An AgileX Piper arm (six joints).
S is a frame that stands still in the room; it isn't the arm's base.
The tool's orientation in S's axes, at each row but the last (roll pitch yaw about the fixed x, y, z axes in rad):
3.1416, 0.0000, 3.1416
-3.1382, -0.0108, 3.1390
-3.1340, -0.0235, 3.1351
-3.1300, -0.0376, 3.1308
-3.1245, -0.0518, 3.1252
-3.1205, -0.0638, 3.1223
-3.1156, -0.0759, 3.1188
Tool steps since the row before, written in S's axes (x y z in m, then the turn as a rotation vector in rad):
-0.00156, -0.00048, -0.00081, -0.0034, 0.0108, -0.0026
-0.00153, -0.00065, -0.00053, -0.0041, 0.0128, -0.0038
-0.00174, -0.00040, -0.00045, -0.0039, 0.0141, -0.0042
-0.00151, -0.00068, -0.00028, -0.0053, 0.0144, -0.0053
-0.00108, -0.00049, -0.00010, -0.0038, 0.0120, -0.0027
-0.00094, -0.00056, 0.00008, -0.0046, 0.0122, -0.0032
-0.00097, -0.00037, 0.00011, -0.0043, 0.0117, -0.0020
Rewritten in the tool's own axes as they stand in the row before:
0.00156, -0.00048, 0.00081, 0.0034, 0.0108, 0.0026
0.00152, -0.00065, 0.00055, 0.0041, 0.0128, 0.0038
0.00173, -0.00041, 0.00049, 0.0039, 0.0141, 0.0042
0.00149, -0.00069, 0.00034, 0.0053, 0.0144, 0.0053
0.00107, -0.00050, 0.00016, 0.0039, 0.0120, 0.0027
0.00093, -0.00058, -0.00001, 0.0046, 0.0122, 0.0032
0.00097, -0.00039, -0.00003, 0.0044, 0.0117, 0.0020

